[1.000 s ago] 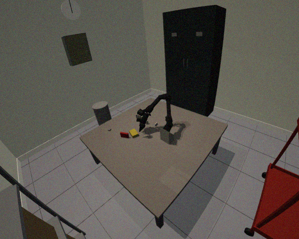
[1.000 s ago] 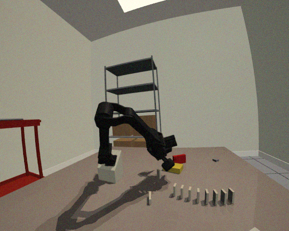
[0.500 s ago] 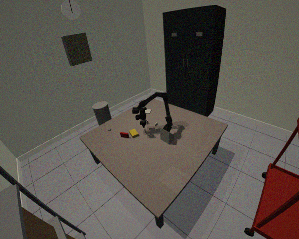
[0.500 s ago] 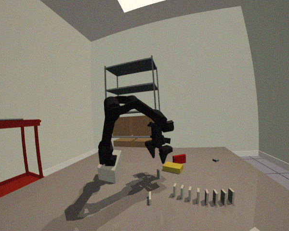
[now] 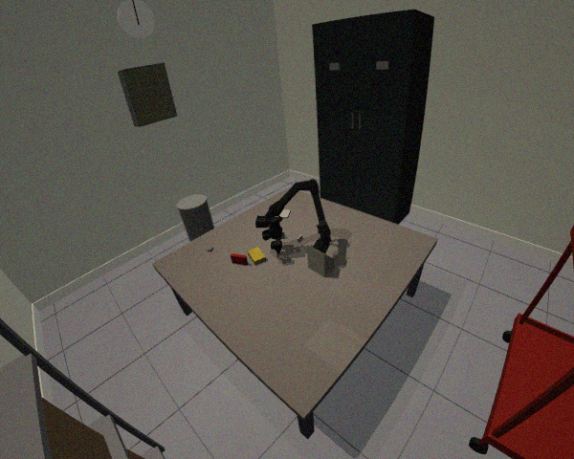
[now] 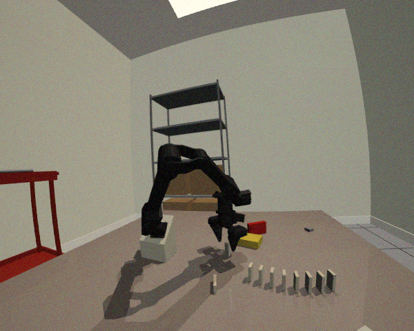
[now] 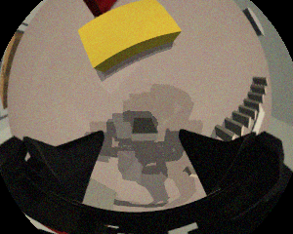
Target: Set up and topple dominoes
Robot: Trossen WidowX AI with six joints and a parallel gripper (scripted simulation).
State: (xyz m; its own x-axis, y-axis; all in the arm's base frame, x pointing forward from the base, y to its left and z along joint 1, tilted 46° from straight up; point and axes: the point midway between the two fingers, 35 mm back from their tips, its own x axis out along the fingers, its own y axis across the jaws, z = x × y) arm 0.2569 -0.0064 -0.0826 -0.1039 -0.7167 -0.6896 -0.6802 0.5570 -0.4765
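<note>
Right now my gripper tip is 11 cm to the right of the yellow block, 8 cm short of it and 2 cm above it. The rest, counted from my gripper tip: white sheet (35 cm to the right, 31 cm ahead, 3 cm below); red block (20 cm to the left, 13 cm ahead, 1 cm below).
</note>
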